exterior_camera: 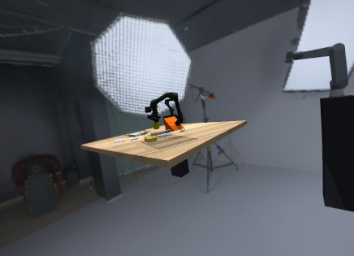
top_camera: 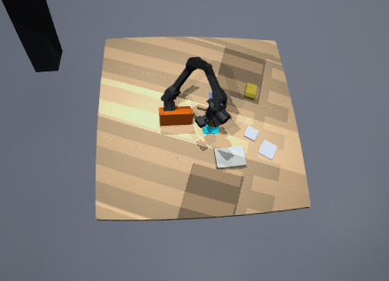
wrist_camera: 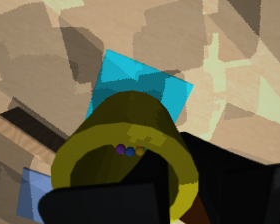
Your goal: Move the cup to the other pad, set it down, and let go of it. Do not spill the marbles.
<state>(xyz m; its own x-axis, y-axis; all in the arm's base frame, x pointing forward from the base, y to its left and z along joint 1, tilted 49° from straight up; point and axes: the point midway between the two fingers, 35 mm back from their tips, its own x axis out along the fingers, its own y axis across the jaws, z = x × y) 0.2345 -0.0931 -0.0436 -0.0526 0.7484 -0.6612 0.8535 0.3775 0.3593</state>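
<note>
My gripper tip is 90 mm above the bright cyan pad, 20 mm to the right of it and 20 mm short of it. The rest, counted from my gripper tip: flat wooden strip: 110 mm to the left, 80 mm below, 50 mm ahead; olive-yellow cup: 20 mm to the left, 20 mm ahead; pale blue pad: 210 mm to the left, 90 mm below, 80 mm ahead.
</note>
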